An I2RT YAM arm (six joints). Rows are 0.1 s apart.
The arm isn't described. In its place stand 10 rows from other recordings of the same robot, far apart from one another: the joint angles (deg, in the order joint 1, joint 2, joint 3, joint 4, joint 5, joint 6), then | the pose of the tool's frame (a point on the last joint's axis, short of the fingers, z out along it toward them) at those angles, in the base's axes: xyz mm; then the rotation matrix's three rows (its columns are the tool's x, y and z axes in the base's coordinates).
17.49, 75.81, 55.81, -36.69, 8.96, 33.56 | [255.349 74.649 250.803], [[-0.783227 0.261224 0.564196], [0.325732 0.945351 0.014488], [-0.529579 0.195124 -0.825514]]
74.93, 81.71, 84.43, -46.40, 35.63, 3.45 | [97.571 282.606 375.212], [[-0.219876 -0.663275 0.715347], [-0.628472 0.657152 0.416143], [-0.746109 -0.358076 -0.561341]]
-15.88, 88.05, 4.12, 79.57, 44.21, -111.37 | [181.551 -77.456 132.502], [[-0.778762 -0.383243 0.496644], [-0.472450 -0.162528 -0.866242], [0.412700 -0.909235 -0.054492]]
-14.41, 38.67, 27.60, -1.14, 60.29, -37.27 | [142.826 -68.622 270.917], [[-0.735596 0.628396 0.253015], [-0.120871 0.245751 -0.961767], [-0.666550 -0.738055 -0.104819]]
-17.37, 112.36, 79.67, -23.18, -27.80, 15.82 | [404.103 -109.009 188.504], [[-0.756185 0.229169 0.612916], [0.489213 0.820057 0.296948], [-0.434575 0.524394 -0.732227]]
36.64, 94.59, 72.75, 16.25, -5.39, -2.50 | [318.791 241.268 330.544], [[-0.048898 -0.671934 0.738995], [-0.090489 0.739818 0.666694], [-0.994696 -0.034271 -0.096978]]
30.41, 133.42, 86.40, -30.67, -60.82, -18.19 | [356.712 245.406 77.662], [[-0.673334 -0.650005 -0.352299], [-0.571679 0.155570 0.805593], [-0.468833 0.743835 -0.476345]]
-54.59, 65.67, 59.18, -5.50, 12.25, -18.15 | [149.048 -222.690 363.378], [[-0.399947 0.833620 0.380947], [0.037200 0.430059 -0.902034], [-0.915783 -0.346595 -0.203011]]
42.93, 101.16, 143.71, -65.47, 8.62, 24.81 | [231.773 208.317 539.860], [[-0.498986 -0.399860 0.768846], [0.102445 0.853751 0.510504], [-0.860533 0.333499 -0.385046]]
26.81, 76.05, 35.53, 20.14, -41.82, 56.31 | [235.464 145.590 221.137], [[-0.916256 -0.237287 0.322754], [0.231728 0.343259 0.910206], [-0.326769 0.908773 -0.259527]]
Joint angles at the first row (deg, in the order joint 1, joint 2, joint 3, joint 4, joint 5, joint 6):
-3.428, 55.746, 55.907, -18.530, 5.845, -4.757
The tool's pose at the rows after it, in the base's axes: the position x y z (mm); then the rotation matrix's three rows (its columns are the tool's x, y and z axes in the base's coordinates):
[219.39 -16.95 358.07], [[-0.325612 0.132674 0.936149], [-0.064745 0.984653 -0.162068], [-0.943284 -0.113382 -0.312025]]
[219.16 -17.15 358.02], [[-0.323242 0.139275 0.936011], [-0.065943 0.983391 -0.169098], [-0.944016 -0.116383 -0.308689]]
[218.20 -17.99 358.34], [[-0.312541 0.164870 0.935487], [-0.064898 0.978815 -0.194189], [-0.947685 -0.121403 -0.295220]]
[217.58 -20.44 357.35], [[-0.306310 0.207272 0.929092], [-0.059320 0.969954 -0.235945], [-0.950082 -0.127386 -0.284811]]
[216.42 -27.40 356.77], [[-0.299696 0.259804 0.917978], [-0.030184 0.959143 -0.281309], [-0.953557 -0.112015 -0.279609]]
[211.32 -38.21 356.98], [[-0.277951 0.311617 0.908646], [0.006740 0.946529 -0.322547], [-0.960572 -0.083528 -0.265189]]
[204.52 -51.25 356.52], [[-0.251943 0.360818 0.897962], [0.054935 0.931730 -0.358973], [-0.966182 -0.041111 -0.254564]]
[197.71 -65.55 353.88], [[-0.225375 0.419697 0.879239], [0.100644 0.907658 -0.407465], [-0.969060 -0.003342 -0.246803]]
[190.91 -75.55 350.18], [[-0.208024 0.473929 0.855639], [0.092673 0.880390 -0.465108], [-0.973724 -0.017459 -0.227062]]
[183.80 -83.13 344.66], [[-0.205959 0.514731 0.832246], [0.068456 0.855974 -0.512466], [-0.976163 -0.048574 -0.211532]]
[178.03 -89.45 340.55], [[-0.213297 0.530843 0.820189], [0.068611 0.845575 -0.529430], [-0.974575 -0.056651 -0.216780]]
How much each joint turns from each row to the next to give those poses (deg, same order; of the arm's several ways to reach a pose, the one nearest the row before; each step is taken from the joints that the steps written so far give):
-0.011, -0.022, -0.009, 0.069, 0.218, -0.098
0.011, -0.090, -0.129, 0.226, 0.416, -0.061
0.000, -0.340, -0.387, 0.805, 1.447, 0.082
-0.306, -0.231, -0.560, 0.856, 2.149, 0.224
-1.671, -0.157, -0.312, 0.411, 1.087, 1.204
-3.089, -0.972, -0.696, 0.629, -0.512, 1.401
-4.075, -1.107, -0.802, 0.417, -1.735, 1.935
-4.484, -0.869, -1.130, 0.777, -1.347, 1.812
-3.134, -1.134, -1.740, 1.762, 0.553, -0.863
-2.638, -1.325, -2.094, 1.676, 0.477, -1.852
-2.554, -0.783, -1.067, 0.013, -1.313, -0.727

